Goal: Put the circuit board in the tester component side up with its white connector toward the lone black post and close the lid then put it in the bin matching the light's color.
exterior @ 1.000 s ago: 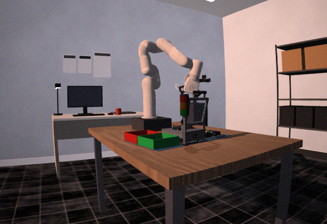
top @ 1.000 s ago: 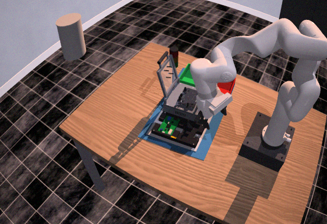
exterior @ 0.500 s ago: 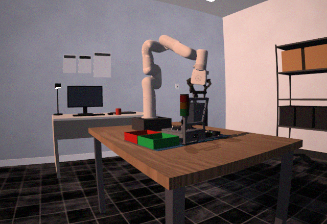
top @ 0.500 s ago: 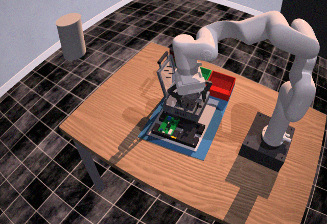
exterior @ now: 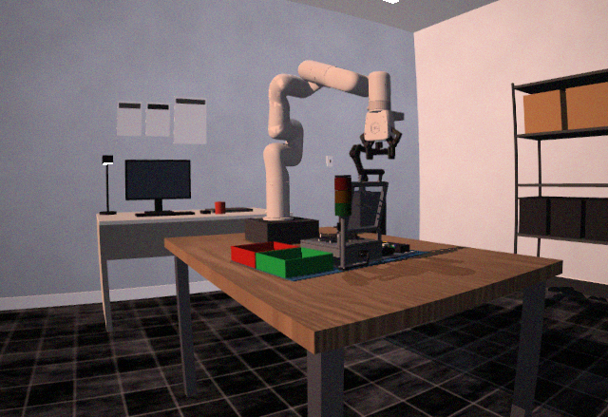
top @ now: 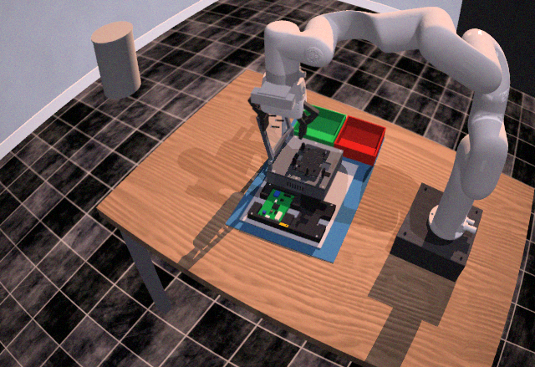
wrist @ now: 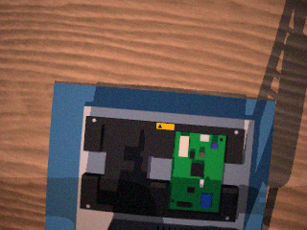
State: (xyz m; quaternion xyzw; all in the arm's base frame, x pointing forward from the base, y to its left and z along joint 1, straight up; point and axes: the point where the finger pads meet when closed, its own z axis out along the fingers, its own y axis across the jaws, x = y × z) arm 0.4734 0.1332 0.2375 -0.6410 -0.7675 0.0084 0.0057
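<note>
My hand is 300 mm above the green circuit board and 20 mm short of it. From my hand the other things lie so: black block: 230 mm below, 130 mm to the right, 70 mm behind; green bin: 370 mm to the right, 310 mm below, 60 mm ahead; clear lid: 170 mm to the right, 140 mm below, 120 mm ahead.
</note>
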